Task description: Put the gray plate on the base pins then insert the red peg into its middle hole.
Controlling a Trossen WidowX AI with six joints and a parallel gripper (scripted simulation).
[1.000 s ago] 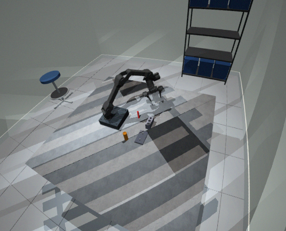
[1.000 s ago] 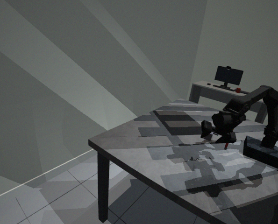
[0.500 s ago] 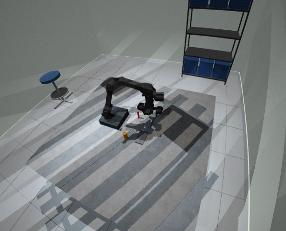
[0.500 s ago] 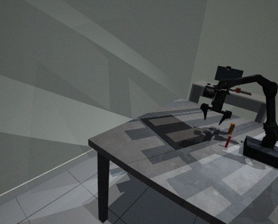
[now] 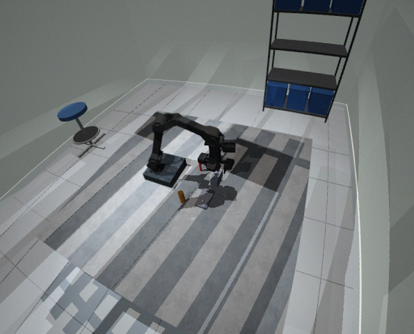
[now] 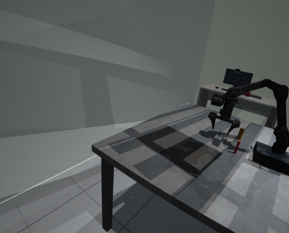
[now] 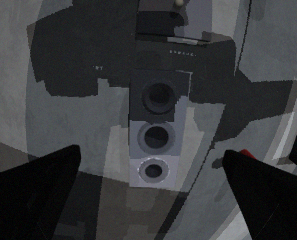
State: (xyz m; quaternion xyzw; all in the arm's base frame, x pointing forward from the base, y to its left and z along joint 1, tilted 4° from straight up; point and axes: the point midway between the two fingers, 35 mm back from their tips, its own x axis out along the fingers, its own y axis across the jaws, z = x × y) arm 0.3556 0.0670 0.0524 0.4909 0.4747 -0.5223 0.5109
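Now: the gray plate 4 cm below my gripper tip. Also, from my gripper tip: red peg (12 cm behind, 5 cm to the left, 4 cm below); orange cylinder (13 cm behind, 19 cm to the right, 4 cm below); base (2 cm behind, 14 cm to the right, 7 cm below).
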